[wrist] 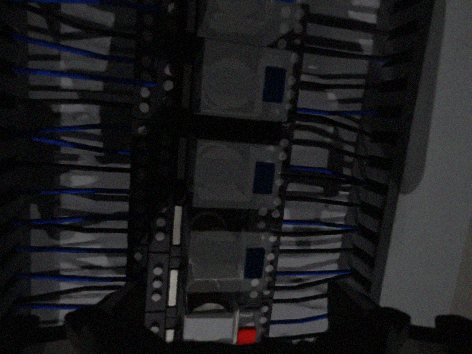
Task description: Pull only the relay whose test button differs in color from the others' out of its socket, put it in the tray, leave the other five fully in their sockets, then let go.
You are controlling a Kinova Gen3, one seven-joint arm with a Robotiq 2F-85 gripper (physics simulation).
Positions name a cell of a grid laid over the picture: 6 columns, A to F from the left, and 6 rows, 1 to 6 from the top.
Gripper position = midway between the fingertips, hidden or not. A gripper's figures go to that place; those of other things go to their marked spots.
Labels:
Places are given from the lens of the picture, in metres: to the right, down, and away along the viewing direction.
my gripper (D6): 0.00, 0.06, 0.15
relay (C6): -0.01, 0.05, 0.11
grey panel (A4): -0.09, 0.01, 0.15
The marked spots on the grey panel and the relay are 0.10 m apart.

